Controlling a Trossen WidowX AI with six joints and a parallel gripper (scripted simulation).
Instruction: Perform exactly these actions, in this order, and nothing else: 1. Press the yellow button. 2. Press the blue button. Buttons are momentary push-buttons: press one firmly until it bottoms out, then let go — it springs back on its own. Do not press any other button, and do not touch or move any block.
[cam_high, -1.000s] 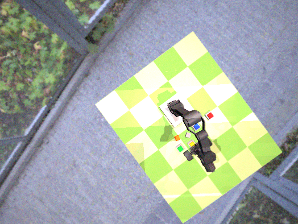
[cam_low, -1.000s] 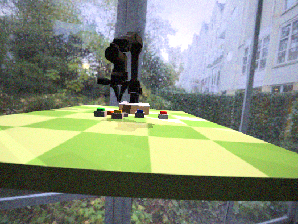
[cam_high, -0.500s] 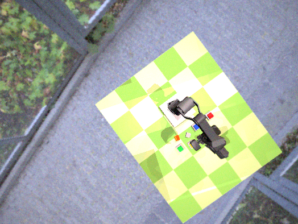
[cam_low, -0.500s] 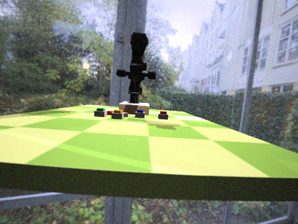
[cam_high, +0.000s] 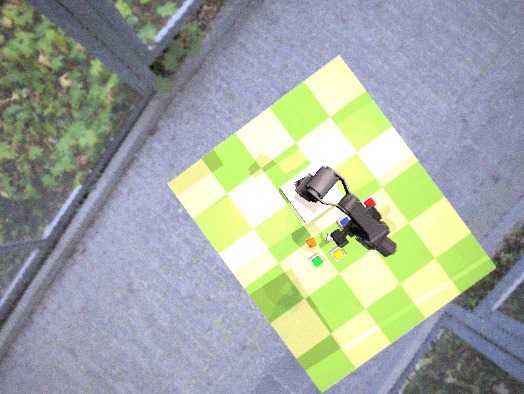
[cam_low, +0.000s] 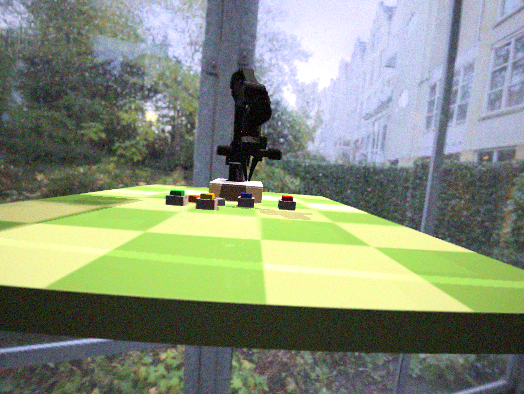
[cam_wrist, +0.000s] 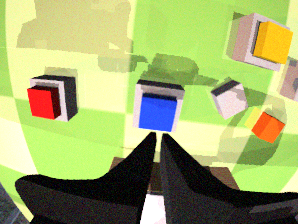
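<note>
The blue button lies 40 mm below my gripper tip. Also, from my gripper tip: red button 30 mm behind, 120 mm to the left, 40 mm below; then yellow button 110 mm ahead, 80 mm to the right, 40 mm below; then pale block 30 mm ahead, 80 mm to the right, 60 mm below.
</note>
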